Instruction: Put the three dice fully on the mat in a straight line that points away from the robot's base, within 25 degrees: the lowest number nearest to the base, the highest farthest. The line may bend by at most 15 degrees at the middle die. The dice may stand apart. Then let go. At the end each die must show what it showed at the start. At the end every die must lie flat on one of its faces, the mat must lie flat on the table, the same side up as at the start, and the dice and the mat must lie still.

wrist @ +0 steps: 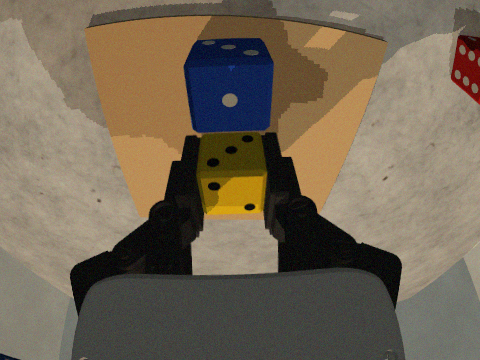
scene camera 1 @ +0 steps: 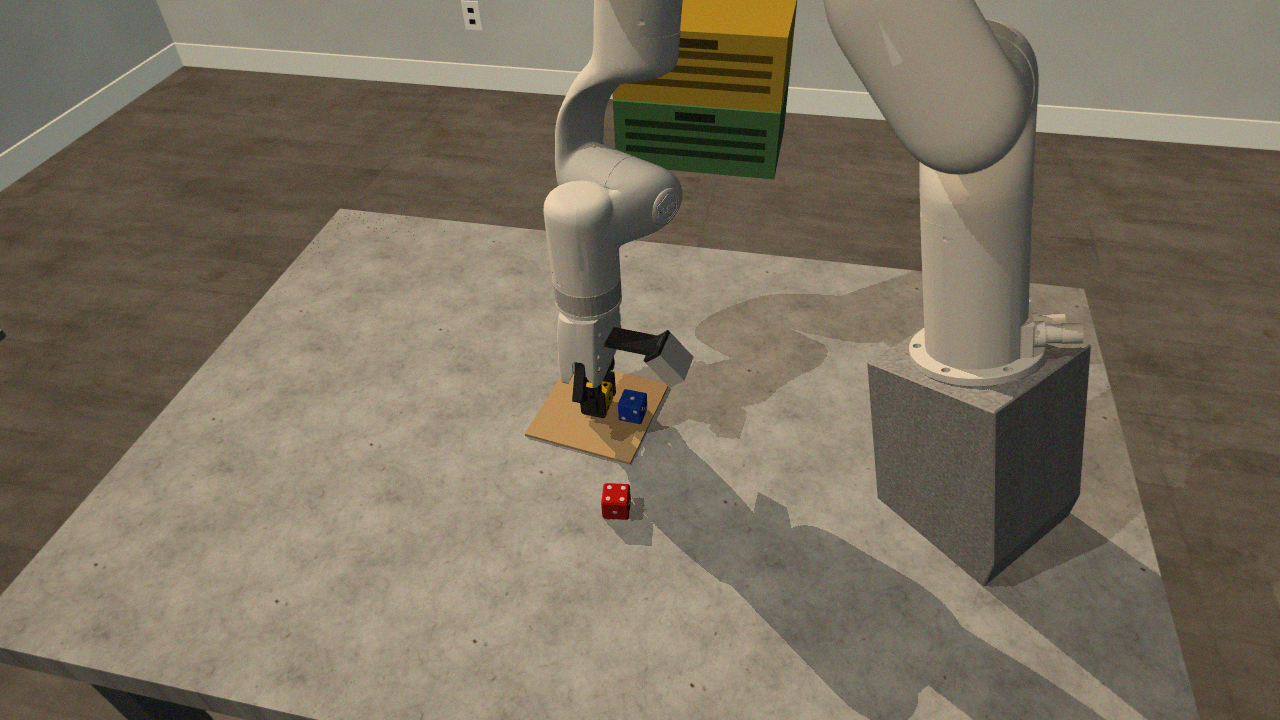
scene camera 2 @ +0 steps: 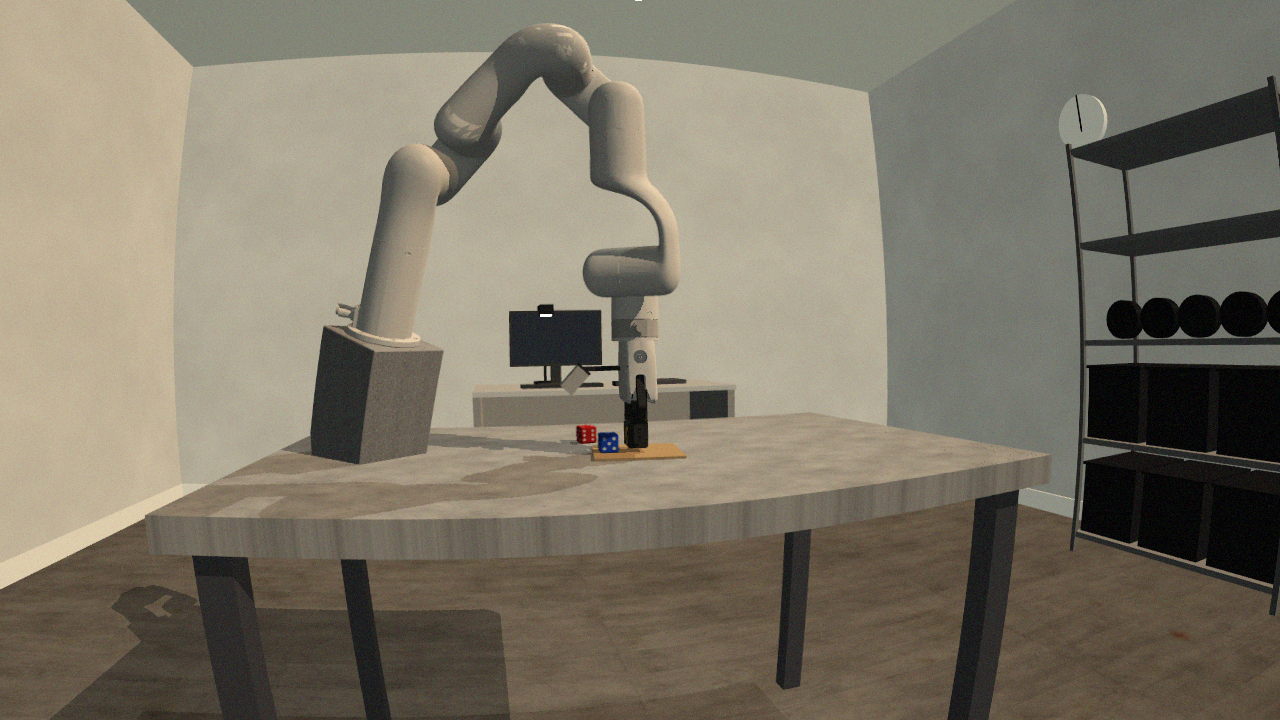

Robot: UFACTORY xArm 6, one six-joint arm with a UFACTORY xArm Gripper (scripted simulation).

Labels:
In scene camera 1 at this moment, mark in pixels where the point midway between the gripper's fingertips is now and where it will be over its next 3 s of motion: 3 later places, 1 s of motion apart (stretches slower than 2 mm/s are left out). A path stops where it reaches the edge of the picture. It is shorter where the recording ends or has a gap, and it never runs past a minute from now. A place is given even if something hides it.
The gripper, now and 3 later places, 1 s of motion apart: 598,404; 598,402; 593,353; 593,368

